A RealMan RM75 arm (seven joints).
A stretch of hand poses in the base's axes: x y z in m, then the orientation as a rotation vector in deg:
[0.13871, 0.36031, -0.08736, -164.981, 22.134, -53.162]
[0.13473, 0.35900, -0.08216, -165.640, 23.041, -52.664]
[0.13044, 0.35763, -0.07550, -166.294, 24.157, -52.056]
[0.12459, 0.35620, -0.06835, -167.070, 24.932, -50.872]
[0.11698, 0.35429, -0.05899, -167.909, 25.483, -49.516]
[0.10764, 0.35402, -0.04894, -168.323, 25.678, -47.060]
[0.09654, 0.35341, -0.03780, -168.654, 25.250, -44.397]
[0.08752, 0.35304, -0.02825, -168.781, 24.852, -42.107]
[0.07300, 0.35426, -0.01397, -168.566, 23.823, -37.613]
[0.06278, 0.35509, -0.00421, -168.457, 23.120, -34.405]
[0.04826, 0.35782, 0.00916, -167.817, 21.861, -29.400]
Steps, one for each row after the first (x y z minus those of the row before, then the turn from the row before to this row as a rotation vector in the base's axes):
[-0.00398, -0.00131, 0.00520, -0.338, 0.537, -0.663]
[-0.00429, -0.00137, 0.00666, -0.287, 0.606, -0.785]
[-0.00585, -0.00143, 0.00715, -0.222, 0.960, -0.522]
[-0.00761, -0.00191, 0.00936, -0.244, 1.067, -0.372]
[-0.00934, -0.00027, 0.01005, 0.490, 1.554, 0.030]
[-0.01110, -0.00061, 0.01114, 0.579, 1.636, 0.461]
[-0.00902, -0.00037, 0.00955, 0.612, 1.370, 0.432]
[-0.01452, 0.00122, 0.01428, 1.548, 2.583, 1.060]
[-0.01022, 0.00083, 0.00976, 1.001, 1.890, 0.723]
[-0.01452, 0.00273, 0.01337, 1.902, 2.878, 1.272]

